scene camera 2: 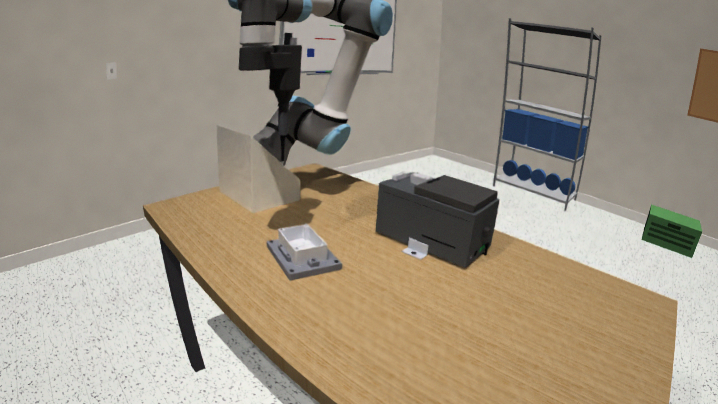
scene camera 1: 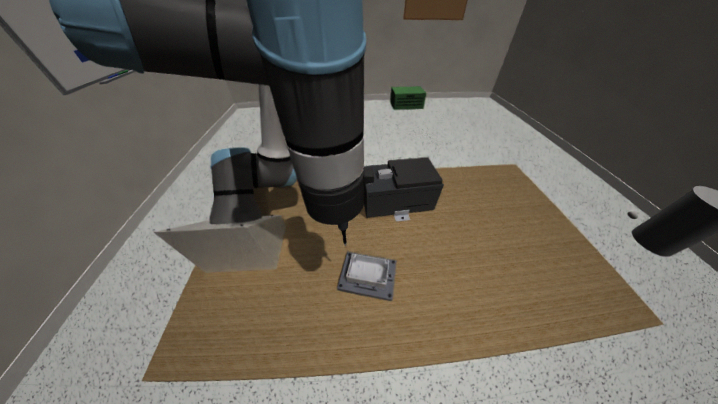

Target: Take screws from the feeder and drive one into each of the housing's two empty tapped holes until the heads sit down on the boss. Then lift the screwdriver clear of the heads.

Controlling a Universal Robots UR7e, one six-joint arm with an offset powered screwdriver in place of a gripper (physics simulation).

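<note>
The screwdriver, my gripper (scene camera 1: pixel 345 244) (scene camera 2: pixel 284 162), points straight down in free air. Its tip is well above the table; in scene camera 2 it shows above the housing, and in scene camera 1 just behind the housing's back left corner. The tip is too small to tell whether it carries a screw. The open white housing (scene camera 1: pixel 367 269) (scene camera 2: pixel 302 245) sits on a dark grey fixture plate (scene camera 1: pixel 366 290) (scene camera 2: pixel 315 271). Its holes and any screw heads are too small to read. The black screw feeder (scene camera 1: pixel 401 199) (scene camera 2: pixel 424 221) stands behind and right of the housing, partly hidden by the arm in scene camera 1.
A pale angled block (scene camera 1: pixel 241 248) (scene camera 2: pixel 241 168) stands at the left beside the arm's base. A small metal bracket (scene camera 1: pixel 402 216) (scene camera 2: pixel 416 249) sits at the feeder's front foot. Both stand on the wooden table (scene camera 1: pixel 502 281) (scene camera 2: pixel 451 321). A dark cylinder (scene camera 1: pixel 672 226) shows at the right.
</note>
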